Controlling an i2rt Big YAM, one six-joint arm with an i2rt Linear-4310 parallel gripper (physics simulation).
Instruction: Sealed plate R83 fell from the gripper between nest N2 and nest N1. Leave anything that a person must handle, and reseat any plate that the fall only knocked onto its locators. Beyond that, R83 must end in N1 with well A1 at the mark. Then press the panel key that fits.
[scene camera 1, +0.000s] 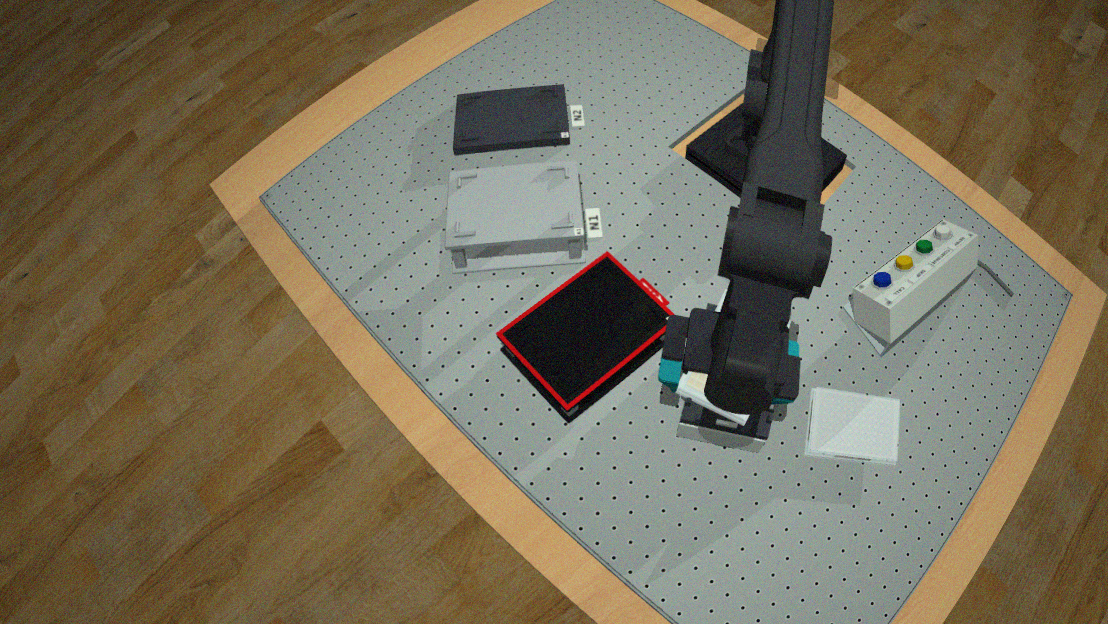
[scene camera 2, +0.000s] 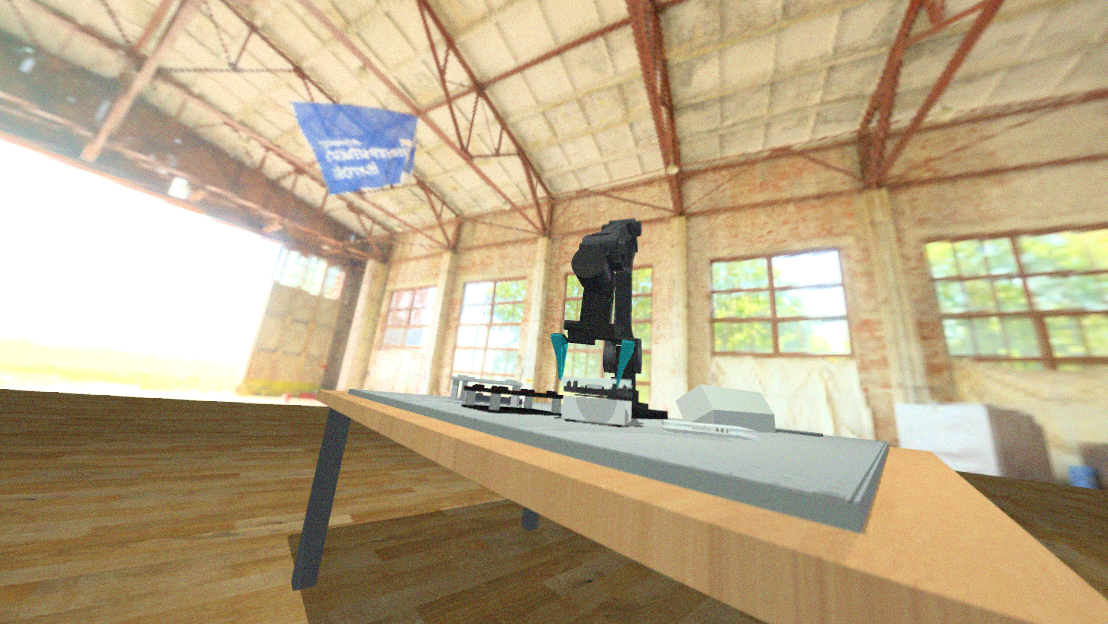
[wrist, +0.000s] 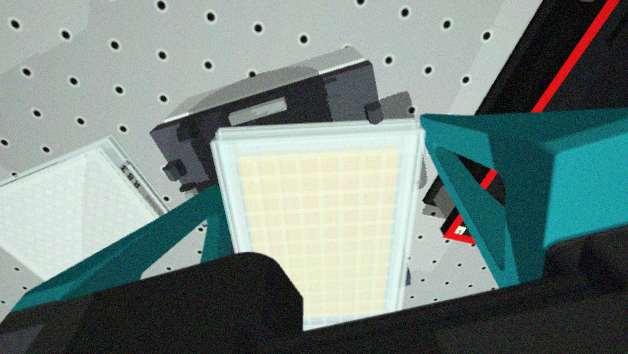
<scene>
My gripper shows in scene camera 1 (718, 394), in scene camera 2 and in the wrist view. An R83 plate shows in scene camera 1, in scene camera 2 (712, 430) and in the wrist view. The same spot on my gripper: (wrist: 247, 295) is (scene camera 2: 593, 331). The same spot on the R83 plate: (wrist: 66, 209) is (scene camera 1: 849, 432).
</scene>
